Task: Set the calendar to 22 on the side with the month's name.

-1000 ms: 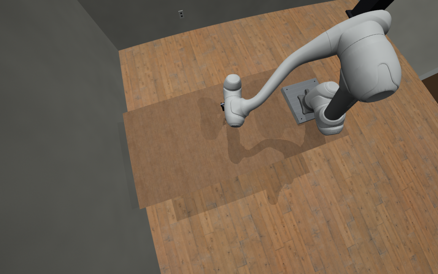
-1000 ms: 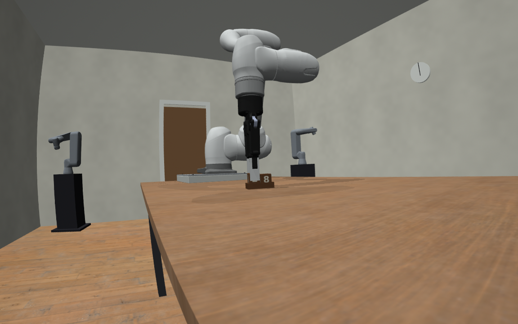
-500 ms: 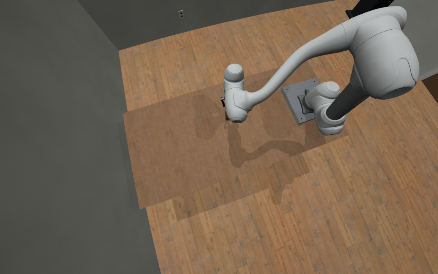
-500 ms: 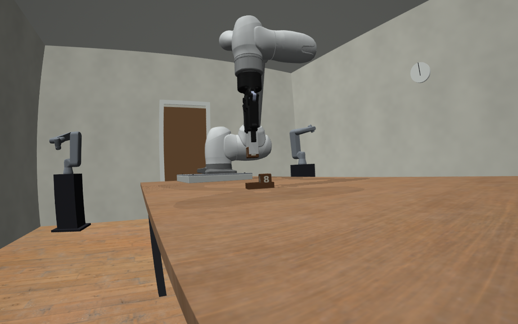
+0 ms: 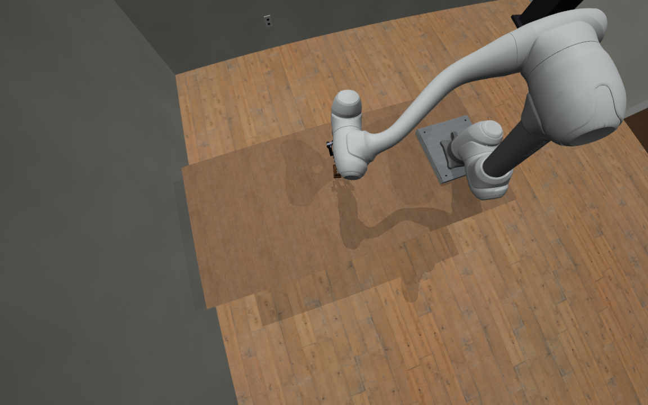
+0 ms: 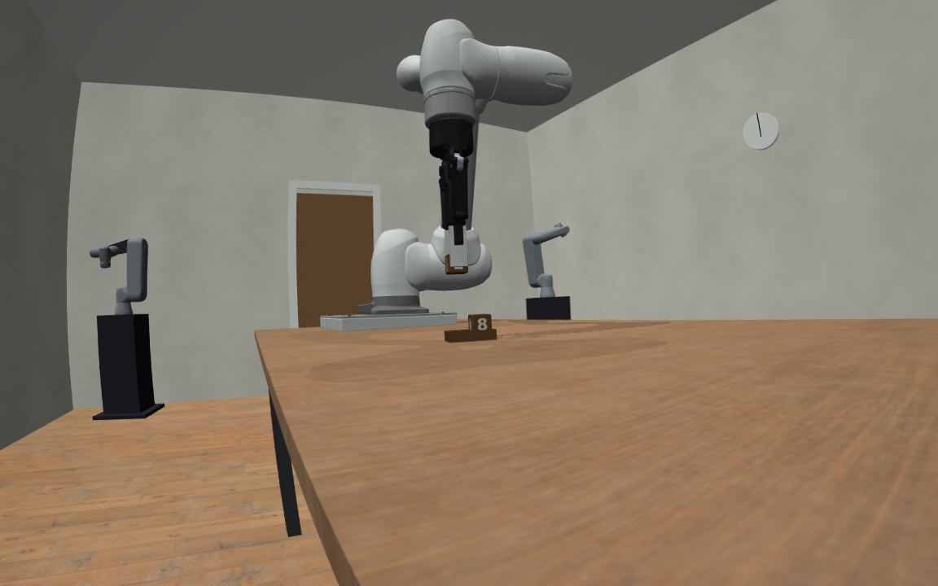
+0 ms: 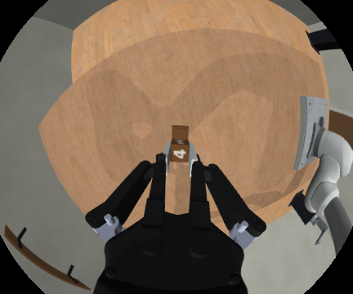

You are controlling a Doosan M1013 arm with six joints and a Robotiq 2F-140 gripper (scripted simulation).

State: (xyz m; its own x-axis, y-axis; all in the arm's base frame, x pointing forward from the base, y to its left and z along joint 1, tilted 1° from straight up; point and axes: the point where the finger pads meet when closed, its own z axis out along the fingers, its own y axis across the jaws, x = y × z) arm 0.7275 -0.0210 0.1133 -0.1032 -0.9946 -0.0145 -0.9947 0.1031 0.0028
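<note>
My hand is 20 mm to the right of the calendar tray and 140 mm above it.
</note>
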